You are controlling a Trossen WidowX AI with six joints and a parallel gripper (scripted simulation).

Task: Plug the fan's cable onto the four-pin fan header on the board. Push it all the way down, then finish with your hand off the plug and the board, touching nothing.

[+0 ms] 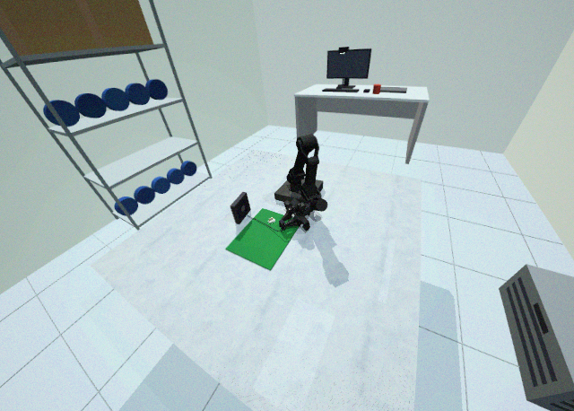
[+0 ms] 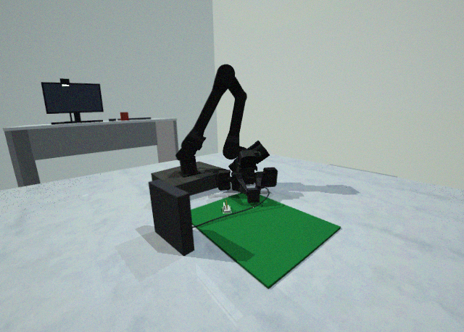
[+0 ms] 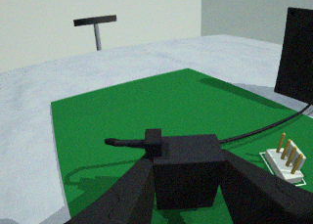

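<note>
Now: the green board 7 cm ahead of my gripper tip, 5 cm to the right of it and 5 cm below it. Also, from my gripper tip: white four-pin header: 8 cm to the right, 4 cm below, 1 cm behind; then black plug: 1 cm below; then black fan: 23 cm to the right, 4 cm ahead, 2 cm above.
</note>
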